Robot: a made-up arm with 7 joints. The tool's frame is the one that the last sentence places.
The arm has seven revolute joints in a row. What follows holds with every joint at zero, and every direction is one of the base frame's.
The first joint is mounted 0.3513 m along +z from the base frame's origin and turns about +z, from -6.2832 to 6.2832 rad.
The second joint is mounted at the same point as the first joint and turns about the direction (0, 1, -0.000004), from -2.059 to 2.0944 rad.
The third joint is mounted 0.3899 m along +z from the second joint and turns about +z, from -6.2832 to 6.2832 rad.
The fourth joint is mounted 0.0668 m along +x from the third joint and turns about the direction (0, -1, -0.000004), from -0.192 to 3.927 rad.
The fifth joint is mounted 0.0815 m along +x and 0.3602 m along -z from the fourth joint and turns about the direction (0, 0.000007, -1), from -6.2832 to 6.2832 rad.
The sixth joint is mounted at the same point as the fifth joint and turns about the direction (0, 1, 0.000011), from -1.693 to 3.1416 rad.
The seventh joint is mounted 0.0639 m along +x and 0.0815 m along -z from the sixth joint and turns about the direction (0, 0.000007, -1), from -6.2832 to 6.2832 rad.
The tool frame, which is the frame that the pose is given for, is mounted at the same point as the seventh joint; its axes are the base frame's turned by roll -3.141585, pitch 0 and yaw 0 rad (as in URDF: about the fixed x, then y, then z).
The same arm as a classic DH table. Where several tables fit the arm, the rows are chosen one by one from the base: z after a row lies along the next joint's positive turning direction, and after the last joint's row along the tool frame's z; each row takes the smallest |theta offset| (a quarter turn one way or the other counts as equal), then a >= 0, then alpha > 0; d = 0 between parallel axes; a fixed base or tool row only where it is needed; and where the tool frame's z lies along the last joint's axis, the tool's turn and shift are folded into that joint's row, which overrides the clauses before.
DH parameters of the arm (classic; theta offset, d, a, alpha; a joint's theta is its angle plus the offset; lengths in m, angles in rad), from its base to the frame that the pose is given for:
joint 1: 0 0.3513 0 -1.5708
joint 2: 0 0 0 1.5708
joint 3: 0 0.3899 0.0668 1.5708
joint 4: 0 0 0.0815 1.5708
joint 5: 0 0.3602 0 1.5708
joint 6: 0 0 0.0639 -1.5708
joint 7: 0 0.0815 0 0
Joint limits (rad, base to tool): -6.2832..6.2832 -2.059..2.0944 -6.2832..6.2832 -0.192..3.927 -6.2832..6.2832 -1.693..3.1416 -6.2832..6.2832

